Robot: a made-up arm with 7 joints. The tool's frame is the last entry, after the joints. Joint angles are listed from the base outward. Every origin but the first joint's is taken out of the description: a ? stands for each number. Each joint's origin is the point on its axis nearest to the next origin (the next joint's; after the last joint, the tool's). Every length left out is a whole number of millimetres.
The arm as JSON. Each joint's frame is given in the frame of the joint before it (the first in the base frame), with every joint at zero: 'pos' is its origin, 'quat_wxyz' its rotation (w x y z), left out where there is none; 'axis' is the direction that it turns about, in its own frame. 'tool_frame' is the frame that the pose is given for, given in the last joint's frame.
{
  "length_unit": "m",
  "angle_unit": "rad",
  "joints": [
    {
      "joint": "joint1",
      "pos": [
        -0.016,
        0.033,
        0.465
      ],
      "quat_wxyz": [
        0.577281,
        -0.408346,
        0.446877,
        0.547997
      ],
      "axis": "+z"
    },
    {
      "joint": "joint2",
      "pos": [
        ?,
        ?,
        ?
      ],
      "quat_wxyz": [
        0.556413,
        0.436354,
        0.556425,
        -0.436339
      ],
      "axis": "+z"
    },
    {
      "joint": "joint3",
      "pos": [
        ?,
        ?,
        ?
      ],
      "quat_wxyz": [
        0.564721,
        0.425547,
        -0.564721,
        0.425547
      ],
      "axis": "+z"
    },
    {
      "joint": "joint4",
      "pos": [
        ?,
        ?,
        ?
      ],
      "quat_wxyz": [
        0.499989,
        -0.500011,
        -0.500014,
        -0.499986
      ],
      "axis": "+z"
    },
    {
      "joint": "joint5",
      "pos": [
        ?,
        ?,
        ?
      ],
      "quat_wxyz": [
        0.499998,
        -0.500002,
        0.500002,
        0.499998
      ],
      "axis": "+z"
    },
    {
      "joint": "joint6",
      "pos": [
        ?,
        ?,
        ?
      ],
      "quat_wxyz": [
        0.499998,
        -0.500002,
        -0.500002,
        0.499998
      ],
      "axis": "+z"
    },
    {
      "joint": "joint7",
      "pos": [
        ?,
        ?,
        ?
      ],
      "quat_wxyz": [
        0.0,
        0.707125,
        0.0,
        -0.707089
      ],
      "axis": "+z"
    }
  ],
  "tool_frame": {
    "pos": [
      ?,
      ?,
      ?
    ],
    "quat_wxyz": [
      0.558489,
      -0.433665,
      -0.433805,
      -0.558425
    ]
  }
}
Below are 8 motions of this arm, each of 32 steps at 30 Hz.
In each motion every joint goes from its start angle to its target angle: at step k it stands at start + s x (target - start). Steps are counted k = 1, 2, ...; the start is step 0. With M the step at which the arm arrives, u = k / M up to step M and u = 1 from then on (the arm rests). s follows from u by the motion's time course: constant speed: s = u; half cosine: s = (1 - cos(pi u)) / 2; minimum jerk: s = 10 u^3 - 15 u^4 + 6 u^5.
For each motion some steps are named. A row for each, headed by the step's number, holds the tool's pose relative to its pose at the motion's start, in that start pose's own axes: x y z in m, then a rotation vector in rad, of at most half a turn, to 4 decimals.
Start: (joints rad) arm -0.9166 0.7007 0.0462 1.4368 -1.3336 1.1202 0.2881
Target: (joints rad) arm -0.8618 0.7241 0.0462 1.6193 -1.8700 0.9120 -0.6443
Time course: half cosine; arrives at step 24
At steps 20, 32:
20: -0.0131 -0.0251 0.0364 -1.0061 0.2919 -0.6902
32: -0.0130 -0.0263 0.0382 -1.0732 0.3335 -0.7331

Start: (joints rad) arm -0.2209 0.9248 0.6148 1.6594 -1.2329 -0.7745 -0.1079
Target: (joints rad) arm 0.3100 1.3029 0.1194 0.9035 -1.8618 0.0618 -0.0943
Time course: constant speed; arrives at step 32
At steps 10, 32:
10: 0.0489 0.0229 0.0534 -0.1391 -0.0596 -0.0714
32: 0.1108 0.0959 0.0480 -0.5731 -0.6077 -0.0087

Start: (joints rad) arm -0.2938 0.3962 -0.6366 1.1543 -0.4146 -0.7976 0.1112
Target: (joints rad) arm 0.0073 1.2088 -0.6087 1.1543 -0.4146 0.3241 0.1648
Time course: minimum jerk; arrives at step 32
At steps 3, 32:
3: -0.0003 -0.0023 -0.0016 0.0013 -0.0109 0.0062
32: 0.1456 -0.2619 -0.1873 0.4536 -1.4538 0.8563

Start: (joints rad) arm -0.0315 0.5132 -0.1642 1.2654 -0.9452 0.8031 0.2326
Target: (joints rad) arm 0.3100 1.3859 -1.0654 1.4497 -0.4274 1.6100 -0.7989
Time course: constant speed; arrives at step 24
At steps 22, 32:
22: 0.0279 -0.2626 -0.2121 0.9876 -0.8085 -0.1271
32: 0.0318 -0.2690 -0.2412 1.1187 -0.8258 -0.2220

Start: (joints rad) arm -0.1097 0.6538 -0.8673 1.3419 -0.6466 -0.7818 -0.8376
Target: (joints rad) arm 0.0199 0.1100 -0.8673 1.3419 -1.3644 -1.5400 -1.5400
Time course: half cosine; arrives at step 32
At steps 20, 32:
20: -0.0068 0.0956 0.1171 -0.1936 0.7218 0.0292
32: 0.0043 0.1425 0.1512 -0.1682 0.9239 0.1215

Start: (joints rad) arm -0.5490 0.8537 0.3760 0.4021 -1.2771 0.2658 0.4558
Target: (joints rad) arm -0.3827 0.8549 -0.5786 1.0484 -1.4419 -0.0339 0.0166
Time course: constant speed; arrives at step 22
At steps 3, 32:
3: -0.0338 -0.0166 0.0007 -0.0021 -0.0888 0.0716
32: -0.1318 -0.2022 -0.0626 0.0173 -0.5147 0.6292

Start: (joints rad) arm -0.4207 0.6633 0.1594 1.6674 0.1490 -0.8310 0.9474
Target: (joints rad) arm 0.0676 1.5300 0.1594 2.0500 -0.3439 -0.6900 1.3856
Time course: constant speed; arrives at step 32
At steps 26, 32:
26: 0.0065 -0.3404 0.0723 0.9290 0.0922 0.9288
32: 0.0504 -0.4025 0.0892 1.1696 0.2046 1.0812

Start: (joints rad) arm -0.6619 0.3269 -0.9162 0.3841 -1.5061 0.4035 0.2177
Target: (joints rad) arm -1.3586 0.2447 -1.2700 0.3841 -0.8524 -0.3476 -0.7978
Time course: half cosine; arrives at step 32
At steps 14, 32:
14: 0.0558 0.0505 0.0389 -0.5712 0.2987 0.4174
32: 0.1182 0.1694 0.0540 -1.5487 0.2987 1.2656

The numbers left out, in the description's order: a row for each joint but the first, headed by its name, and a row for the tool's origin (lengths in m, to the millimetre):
joint2: 0.015 0.031 0.0
joint3: 0.027 0.166 0.0
joint4: -0.002 0.009 0.0
joint5: 0.002 0.222 0.0
joint6: -0.001 -0.009 0.0
joint7: 0.034 -0.035 0.0
tool: -0.023 -0.007 0.0

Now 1 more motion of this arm.
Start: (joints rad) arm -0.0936 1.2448 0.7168 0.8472 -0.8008 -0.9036 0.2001
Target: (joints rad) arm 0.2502 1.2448 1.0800 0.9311 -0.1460 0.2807 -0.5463
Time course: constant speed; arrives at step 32
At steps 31, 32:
31: 0.0352 -0.1101 -0.0030 -0.7026 -1.3281 0.3989
32: 0.0378 -0.1134 -0.0029 -0.7002 -1.3761 0.4048

